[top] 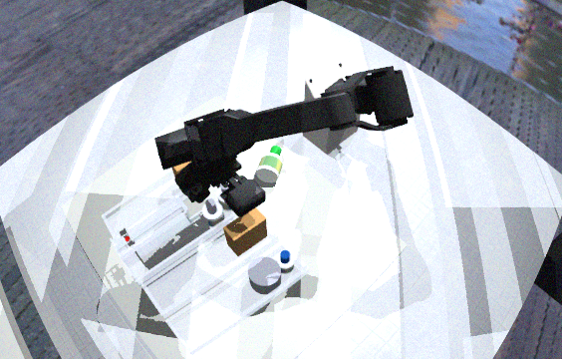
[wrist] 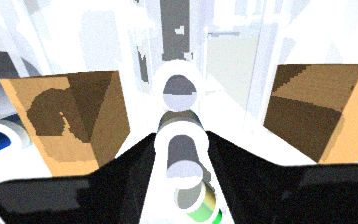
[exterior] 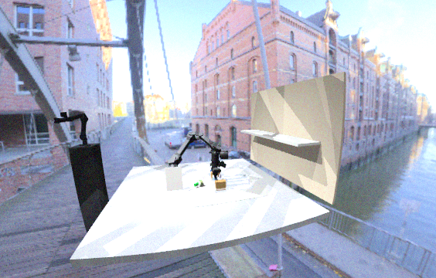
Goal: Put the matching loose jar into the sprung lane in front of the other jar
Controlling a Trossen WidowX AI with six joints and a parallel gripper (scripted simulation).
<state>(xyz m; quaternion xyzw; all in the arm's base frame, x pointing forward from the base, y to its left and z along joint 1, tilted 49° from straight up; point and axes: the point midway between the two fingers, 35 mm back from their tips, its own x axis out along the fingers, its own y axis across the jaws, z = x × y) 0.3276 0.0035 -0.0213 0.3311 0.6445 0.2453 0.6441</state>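
Right now my gripper tip is 14 cm short of the clear pusher lane, 4 cm to the left of it and 3 cm above it. Also, from my gripper tip: red mark (22 cm ahead, 6 cm to the right, 2 cm above).
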